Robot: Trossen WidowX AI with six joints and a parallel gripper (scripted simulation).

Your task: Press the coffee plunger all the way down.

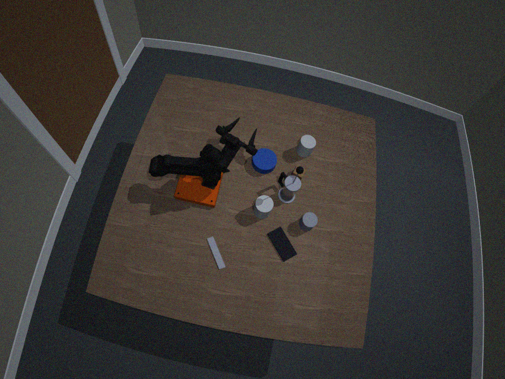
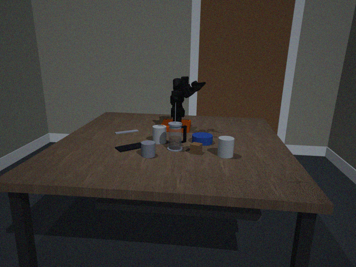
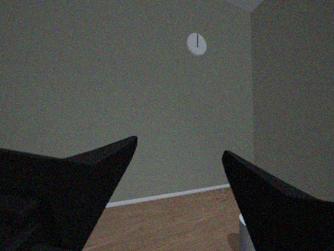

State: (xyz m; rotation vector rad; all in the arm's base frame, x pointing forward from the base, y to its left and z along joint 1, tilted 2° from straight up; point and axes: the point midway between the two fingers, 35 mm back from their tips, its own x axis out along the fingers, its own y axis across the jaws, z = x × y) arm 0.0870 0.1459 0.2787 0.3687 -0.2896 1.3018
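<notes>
The coffee press lies 240 mm ahead of my gripper tip, 90 mm to the right of it and 190 mm below it. The rest, counted from my gripper tip: small brown cube: 280 mm ahead, 20 mm to the left, 300 mm below; blue disc: 100 mm ahead, 20 mm to the left, 300 mm below.
</notes>
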